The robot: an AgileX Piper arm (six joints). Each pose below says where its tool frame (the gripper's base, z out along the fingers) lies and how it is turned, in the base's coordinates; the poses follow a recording.
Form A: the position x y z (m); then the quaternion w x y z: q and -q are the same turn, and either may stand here.
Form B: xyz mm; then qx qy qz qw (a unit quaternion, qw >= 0). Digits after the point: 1 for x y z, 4 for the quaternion.
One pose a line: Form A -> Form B
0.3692 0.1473 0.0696 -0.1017 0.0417 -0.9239 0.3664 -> 369.2 147.3 69.6 -0.0417 0.9239 -0.3664 0.1017
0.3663 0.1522 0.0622 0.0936 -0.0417 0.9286 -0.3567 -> 366.3 152.2 62.2 -0.0417 0.9286 -0.3567 0.0936
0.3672 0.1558 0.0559 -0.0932 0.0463 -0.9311 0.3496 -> 367.2 155.8 55.9 -0.0463 0.9311 -0.3496 0.0932
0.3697 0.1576 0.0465 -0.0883 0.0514 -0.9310 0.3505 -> 369.7 157.6 46.5 -0.0514 0.9310 -0.3505 0.0883
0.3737 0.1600 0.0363 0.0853 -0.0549 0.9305 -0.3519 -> 373.7 160.0 36.3 -0.0549 0.9305 -0.3519 0.0853
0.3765 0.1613 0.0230 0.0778 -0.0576 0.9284 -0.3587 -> 376.5 161.3 23.0 -0.0576 0.9284 -0.3587 0.0778
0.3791 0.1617 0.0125 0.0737 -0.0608 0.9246 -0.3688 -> 379.1 161.7 12.5 -0.0608 0.9246 -0.3688 0.0737
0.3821 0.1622 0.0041 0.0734 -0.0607 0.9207 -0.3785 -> 382.1 162.2 4.1 -0.0607 0.9207 -0.3785 0.0734
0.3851 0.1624 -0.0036 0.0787 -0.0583 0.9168 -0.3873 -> 385.1 162.4 -3.6 -0.0583 0.9168 -0.3873 0.0787
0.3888 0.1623 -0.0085 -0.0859 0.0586 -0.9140 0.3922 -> 388.8 162.3 -8.5 -0.0586 0.9140 -0.3922 0.0859
